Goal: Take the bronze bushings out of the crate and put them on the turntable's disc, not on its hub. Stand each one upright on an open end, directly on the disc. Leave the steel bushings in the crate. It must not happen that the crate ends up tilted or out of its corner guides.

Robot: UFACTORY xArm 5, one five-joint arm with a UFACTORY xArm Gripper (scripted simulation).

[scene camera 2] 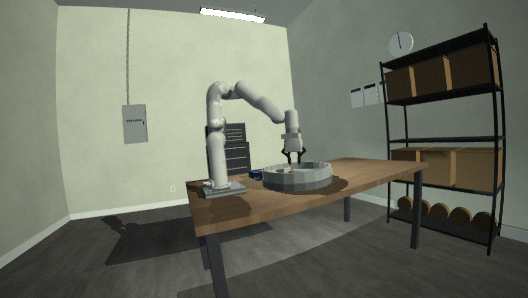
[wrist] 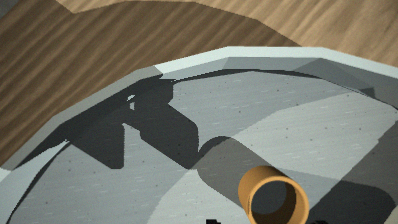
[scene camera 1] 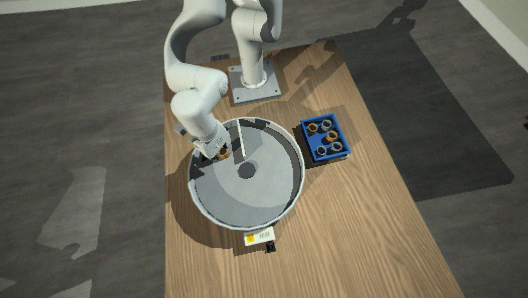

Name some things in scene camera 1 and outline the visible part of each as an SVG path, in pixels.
A blue crate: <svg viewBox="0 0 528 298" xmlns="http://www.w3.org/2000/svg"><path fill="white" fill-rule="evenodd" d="M334 113L300 120L301 131L313 163L344 157L351 153ZM324 146L327 150L325 155L320 158L316 157L315 151L317 147ZM334 142L339 142L342 145L342 149L337 154L333 154L330 151L330 147ZM329 131L337 133L337 138L332 143L327 142L325 139ZM316 124L318 127L316 133L309 135L307 133L308 126L312 123ZM324 120L329 120L332 123L327 132L322 131L320 128Z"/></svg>
